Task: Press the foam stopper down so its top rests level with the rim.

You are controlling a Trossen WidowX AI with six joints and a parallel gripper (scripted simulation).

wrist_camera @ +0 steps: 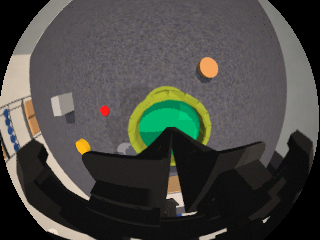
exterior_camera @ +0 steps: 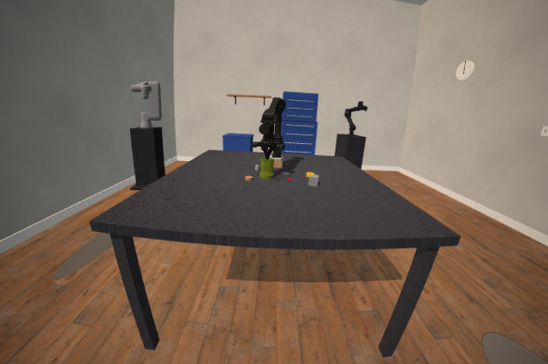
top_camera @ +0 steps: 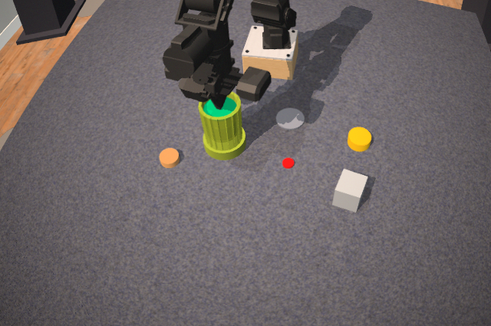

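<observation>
Now: the green foam stopper 50 mm below my hand. Round my hand: red dot (60 mm ahead, 120 mm to the left, 130 mm below); then grey disc (60 mm behind, 130 mm to the left, 130 mm below); then orange disc (40 mm ahead, 110 mm to the right, 130 mm below).
</observation>
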